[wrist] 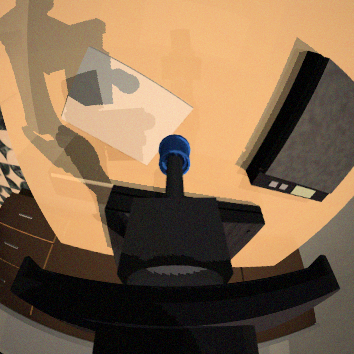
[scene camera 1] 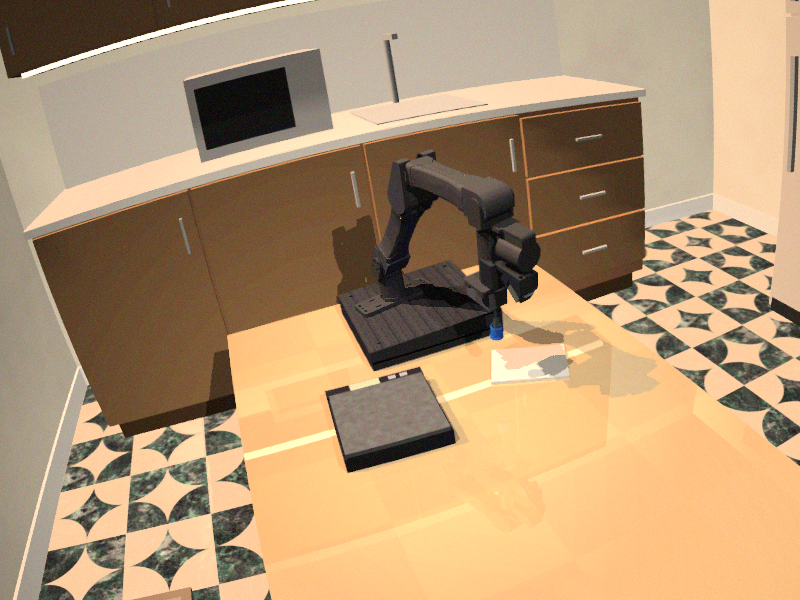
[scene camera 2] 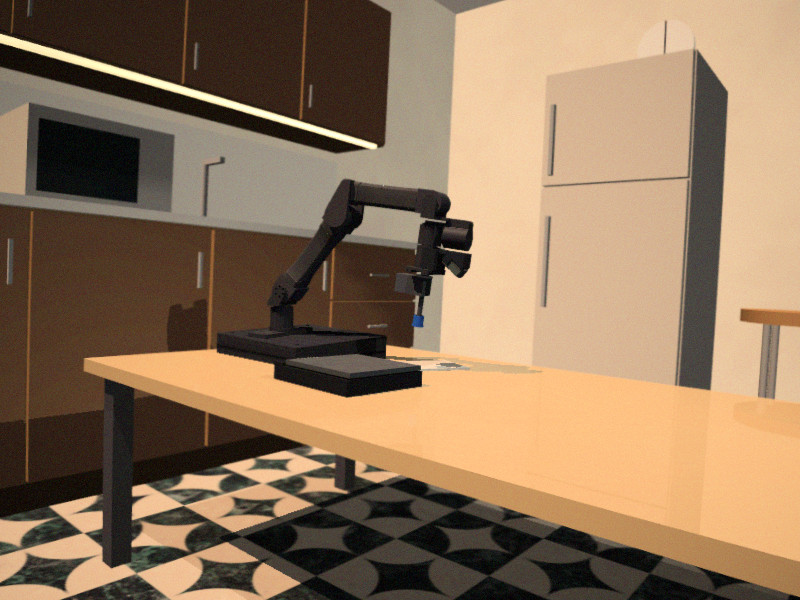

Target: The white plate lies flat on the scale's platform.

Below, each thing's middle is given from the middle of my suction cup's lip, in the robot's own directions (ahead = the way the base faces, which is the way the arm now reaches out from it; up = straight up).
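Dark scale [scene camera 1: 395, 416]: 260 mm to the right of my suction cup, 30 mm behind it and 100 mm below it. White plate [scene camera 1: 527, 364]: 120 mm below my suction cup and 80 mm to the left of it. Going by their middles, the white plate is the nearest to my suction cup of the things named here.
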